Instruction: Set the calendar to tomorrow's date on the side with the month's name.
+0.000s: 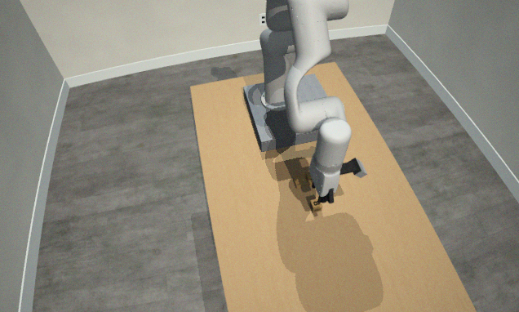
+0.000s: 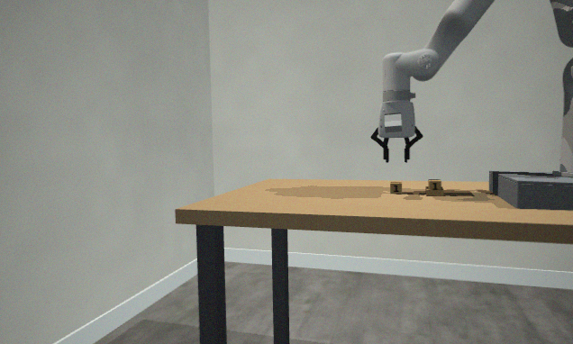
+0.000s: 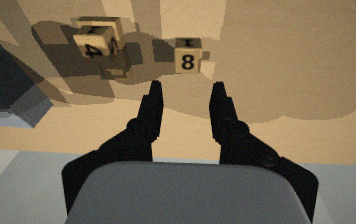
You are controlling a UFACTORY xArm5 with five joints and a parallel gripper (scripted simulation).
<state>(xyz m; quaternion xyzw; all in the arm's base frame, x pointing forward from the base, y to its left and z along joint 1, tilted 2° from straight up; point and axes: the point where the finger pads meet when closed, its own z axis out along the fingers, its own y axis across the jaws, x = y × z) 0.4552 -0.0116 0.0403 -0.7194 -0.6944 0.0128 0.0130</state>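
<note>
Right now the wooden cube is 90 mm below my hand. The rest, counted from my hand: wooden tray: 100 mm behind, 100 mm below.
</note>
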